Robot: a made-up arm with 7 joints.
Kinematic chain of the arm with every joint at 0, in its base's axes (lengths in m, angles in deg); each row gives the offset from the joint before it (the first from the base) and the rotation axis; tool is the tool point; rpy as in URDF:
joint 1: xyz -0.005 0.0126 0.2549 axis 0 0.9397 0.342
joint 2: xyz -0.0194 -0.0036 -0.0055 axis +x
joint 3: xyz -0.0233 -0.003 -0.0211 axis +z
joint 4: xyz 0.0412 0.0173 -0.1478 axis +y
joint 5: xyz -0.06 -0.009 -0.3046 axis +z
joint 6: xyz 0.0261 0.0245 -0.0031 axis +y
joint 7: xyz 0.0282 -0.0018 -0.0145 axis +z
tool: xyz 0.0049 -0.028 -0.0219 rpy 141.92 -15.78 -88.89
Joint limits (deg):
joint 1: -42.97..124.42
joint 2: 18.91..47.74
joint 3: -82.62..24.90
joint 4: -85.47..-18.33
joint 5: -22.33..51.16
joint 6: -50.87..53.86
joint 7: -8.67..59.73
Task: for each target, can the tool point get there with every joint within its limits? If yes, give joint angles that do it. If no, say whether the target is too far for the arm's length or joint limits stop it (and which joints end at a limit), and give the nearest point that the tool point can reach.
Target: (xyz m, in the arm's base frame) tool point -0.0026 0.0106 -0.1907
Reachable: yes | joints 30.40 38.94 -52.24 -67.74 26.64 -7.37 38.48
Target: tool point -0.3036 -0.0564 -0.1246
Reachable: yes | joints 57.39 25.40 -58.64 -42.56 12.01 -11.40 17.31
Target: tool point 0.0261 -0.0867 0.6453
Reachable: no: joint limits stop it (at a limit: joint 1, joint 2, joint 3, joint 4, joint 7) | nearest point 0.2444 0.1605 0.4472 | short by 0.385 m
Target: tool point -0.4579 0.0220 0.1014
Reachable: yes | joints 94.56 44.77 -46.60 -50.10 7.32 -2.59 24.18
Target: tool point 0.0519 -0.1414 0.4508
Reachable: no: joint limits stop it (at a limit: joint 1, joint 2, joint 4, joint 6, joint 7) | nearest point 0.3078 -0.1086 0.2825 | short by 0.308 m
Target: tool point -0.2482 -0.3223 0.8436
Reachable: no: too far | nearest point -0.3949 -0.1913 0.5243 | short by 0.375 m
